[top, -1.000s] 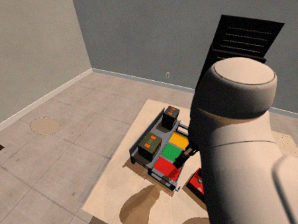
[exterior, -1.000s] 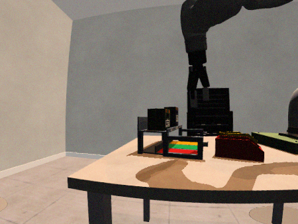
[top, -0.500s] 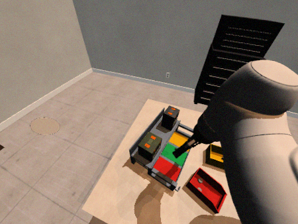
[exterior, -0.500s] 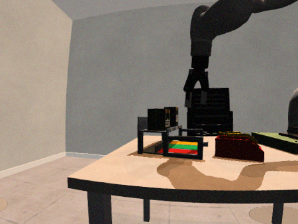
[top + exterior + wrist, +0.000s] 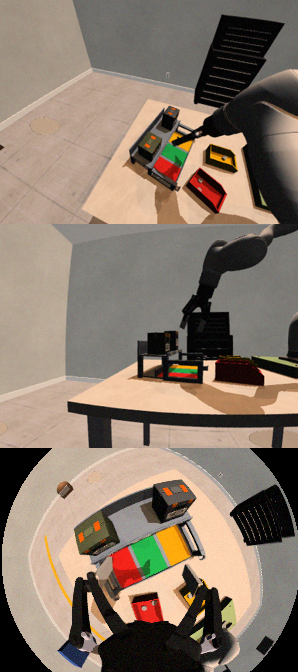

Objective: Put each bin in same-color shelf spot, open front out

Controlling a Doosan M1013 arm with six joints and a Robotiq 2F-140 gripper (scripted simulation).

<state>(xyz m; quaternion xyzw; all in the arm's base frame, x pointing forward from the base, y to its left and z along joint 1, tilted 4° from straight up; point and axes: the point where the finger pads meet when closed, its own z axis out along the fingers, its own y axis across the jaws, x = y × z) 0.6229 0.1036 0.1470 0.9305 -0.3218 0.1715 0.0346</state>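
My gripper is now 19 cm above the red bin, 18 cm past it and 11 cm to the right of it. Also, from my hand: yellow bin (25 cm behind, 19 cm below, 10 cm to the right); dark box (15 cm to the right, 12 cm ahead, 6 cm below).
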